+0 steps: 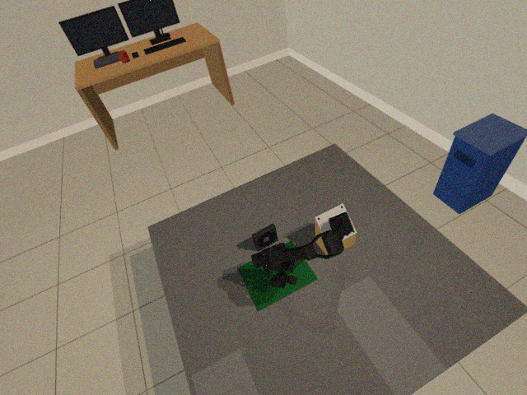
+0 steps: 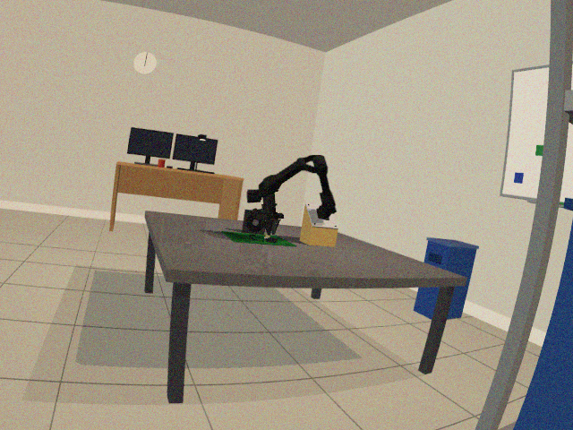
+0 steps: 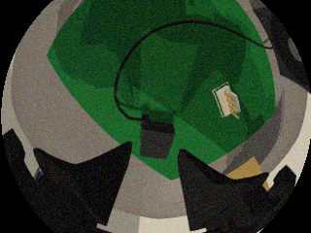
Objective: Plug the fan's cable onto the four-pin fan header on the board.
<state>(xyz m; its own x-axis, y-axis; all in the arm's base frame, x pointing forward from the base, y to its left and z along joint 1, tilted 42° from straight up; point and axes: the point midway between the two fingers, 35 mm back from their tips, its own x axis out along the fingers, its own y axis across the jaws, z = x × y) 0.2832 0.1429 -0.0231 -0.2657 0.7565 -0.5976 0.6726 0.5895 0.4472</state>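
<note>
The dark fan plug is 1 cm behind my gripper tip, 1 cm to the left of it and 2 cm below it. From my gripper tip the other things lie so: black fan (3 cm ahead, 23 cm to the right, 2 cm above); green board (5 cm ahead, 6 cm to the right, 5 cm below); white four-pin fan header (1 cm behind, 8 cm to the right, 4 cm below).
</note>
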